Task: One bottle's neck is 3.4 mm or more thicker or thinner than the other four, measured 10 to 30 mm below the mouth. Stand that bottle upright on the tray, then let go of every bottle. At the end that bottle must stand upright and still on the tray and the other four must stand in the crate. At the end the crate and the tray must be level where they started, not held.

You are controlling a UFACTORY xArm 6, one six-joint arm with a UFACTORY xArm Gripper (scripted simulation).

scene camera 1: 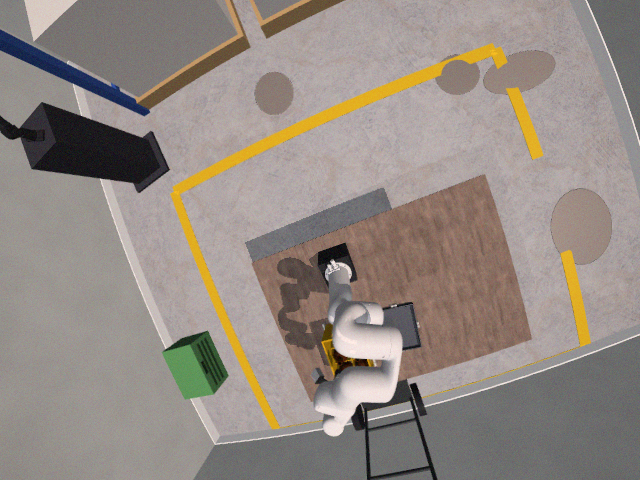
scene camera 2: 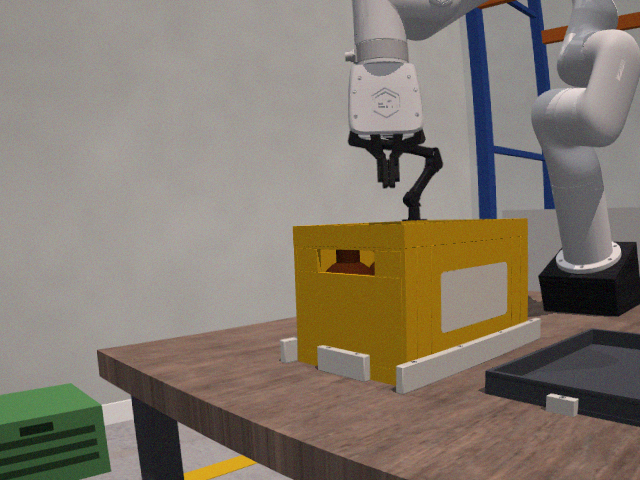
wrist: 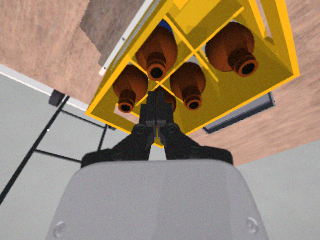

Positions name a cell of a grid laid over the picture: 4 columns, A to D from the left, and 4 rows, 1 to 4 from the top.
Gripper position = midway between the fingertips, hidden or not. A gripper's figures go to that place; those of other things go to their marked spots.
My gripper (wrist: B2): 14 cm from the lens. A yellow crate (wrist: C2): 27 cm from the lens. A dark tray (wrist: D2): 57 cm from the lens. The marked spots on the yellow crate and the dark tray are 31 cm apart.
